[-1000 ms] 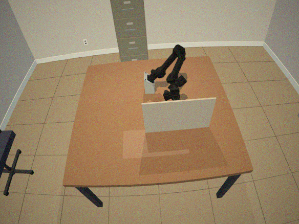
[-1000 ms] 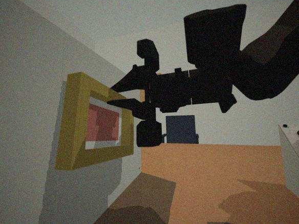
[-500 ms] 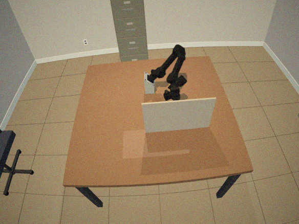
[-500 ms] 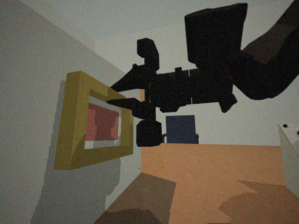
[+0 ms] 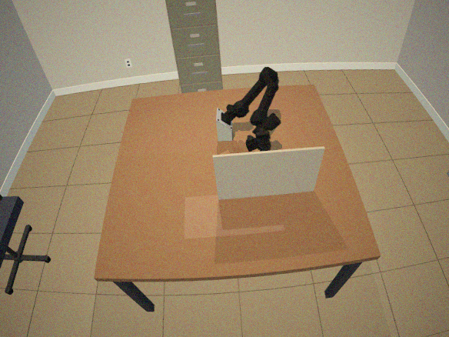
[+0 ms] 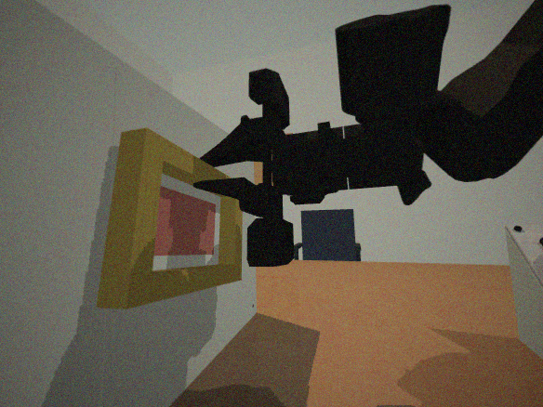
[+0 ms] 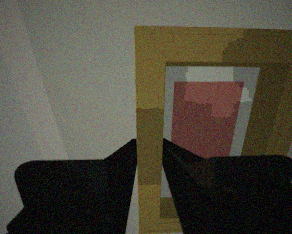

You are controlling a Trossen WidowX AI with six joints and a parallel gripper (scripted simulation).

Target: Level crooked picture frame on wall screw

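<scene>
Now: gripper tip 1 cm to the right of the picture frame and 5 cm above it. The rest, counted from my gripper tip: grey wall panel (2 cm ahead, 1 cm to the left, 7 cm below).
</scene>
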